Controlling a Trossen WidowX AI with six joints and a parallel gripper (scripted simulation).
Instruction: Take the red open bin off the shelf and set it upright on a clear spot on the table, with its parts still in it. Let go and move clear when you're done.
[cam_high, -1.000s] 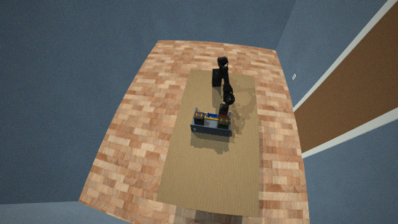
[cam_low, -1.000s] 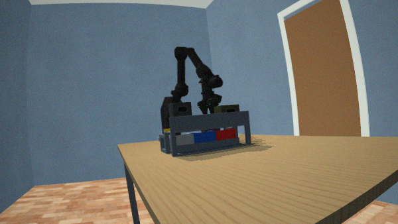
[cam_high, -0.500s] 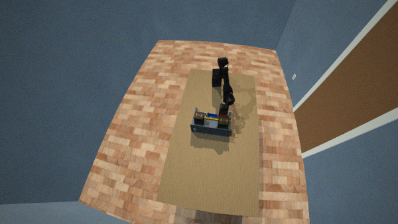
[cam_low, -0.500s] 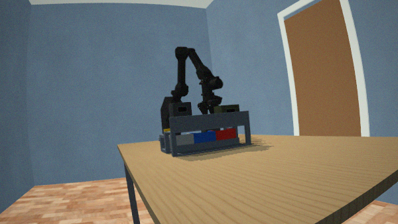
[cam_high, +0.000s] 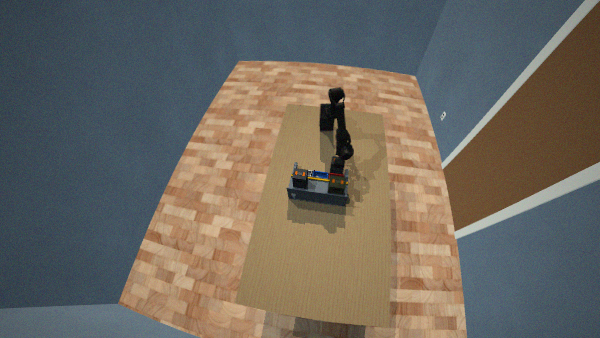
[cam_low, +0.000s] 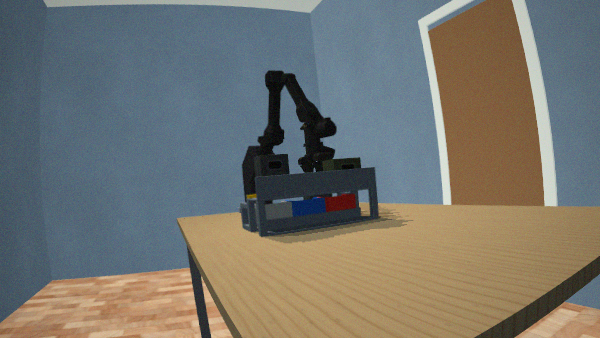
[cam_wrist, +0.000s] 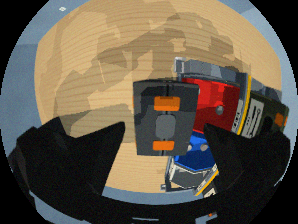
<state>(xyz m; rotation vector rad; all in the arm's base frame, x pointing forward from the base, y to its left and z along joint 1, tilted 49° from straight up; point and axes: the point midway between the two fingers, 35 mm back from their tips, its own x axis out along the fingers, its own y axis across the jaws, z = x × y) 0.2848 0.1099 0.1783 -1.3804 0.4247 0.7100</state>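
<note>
The red bin is 12 cm below my hand, 11 cm ahead of it and 2 cm to the left of it. The rest, counted from my hand: blue bin 14 cm ahead, 12 cm below, 8 cm to the right; then grey bin 19 cm to the right, 16 cm ahead, 12 cm below.
</note>
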